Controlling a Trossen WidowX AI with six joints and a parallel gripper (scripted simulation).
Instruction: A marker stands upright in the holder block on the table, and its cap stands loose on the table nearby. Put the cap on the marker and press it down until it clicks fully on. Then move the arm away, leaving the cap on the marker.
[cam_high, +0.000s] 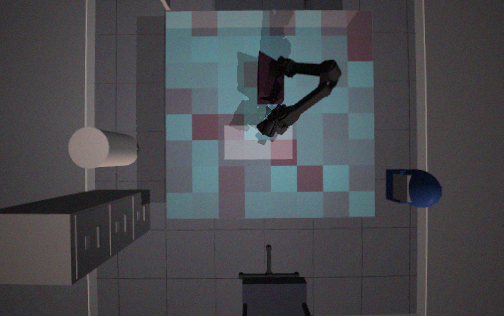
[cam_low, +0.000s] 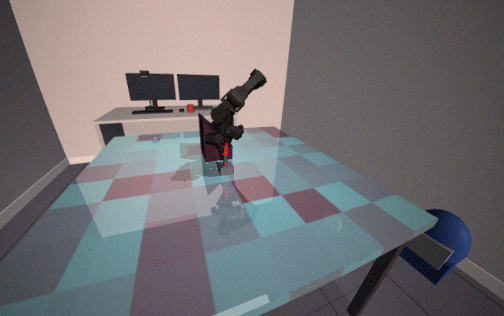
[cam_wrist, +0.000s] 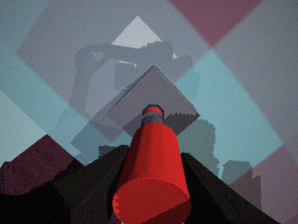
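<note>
The marker is 3 cm below my gripper tip. Also, from my gripper tip: holder block 9 cm below; red cap 1 cm above.
</note>
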